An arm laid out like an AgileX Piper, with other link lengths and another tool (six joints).
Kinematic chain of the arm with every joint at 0, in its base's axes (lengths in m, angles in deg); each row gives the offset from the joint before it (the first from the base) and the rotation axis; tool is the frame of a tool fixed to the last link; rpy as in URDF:
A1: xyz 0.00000 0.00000 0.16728 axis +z
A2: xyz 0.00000 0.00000 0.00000 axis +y
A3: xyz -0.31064 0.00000 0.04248 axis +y
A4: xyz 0.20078 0.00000 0.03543 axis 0.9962 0 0.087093
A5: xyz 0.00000 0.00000 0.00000 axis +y
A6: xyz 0.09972 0.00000 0.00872 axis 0.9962 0 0.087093
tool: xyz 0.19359 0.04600 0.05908 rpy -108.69 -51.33 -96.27
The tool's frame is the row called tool.
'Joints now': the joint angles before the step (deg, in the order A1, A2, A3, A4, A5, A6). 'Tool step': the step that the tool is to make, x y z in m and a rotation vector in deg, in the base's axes. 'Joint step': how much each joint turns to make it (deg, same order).
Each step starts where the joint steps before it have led.
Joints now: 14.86 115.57 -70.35 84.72 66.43 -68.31
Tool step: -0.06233 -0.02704 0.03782 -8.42 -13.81 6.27
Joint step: -1.34 -14.58 0.00 -15.13 0.81 3.34
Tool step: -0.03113 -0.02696 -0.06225 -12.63 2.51 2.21
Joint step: 0.40 -2.57 4.02 -13.51 -1.35 5.63
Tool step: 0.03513 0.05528 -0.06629 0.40 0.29 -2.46
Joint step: 8.41 12.51 1.05 11.12 -14.10 -8.85
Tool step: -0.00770 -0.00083 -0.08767 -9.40 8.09 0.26
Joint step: 2.95 9.24 -1.72 -6.79 -3.44 7.56
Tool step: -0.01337 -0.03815 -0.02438 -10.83 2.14 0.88
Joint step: 0.25 -2.29 -1.14 -16.67 1.43 15.33
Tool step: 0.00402 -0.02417 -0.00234 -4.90 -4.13 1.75
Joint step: 0.00 -3.01 0.20 -8.34 -0.98 4.03
